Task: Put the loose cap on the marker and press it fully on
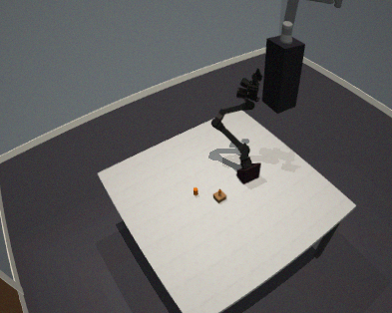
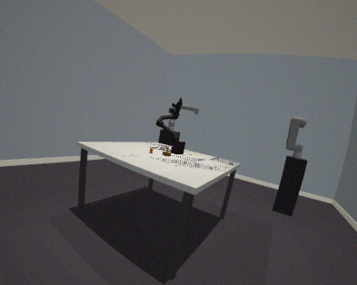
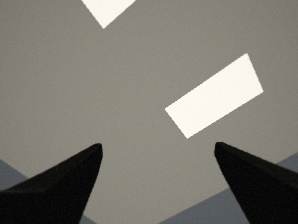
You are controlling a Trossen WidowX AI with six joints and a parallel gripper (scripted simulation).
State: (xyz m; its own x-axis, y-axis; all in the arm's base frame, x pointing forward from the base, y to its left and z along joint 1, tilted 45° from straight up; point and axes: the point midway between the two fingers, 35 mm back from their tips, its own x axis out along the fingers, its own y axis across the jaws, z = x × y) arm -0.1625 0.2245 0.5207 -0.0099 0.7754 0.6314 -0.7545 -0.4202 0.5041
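Now: the orange cap 54 cm ahead of my gripper tip, 15 cm to the left of it and 64 cm below it. Also, from my gripper tip: holder block: 43 cm ahead, 26 cm to the left, 64 cm below.
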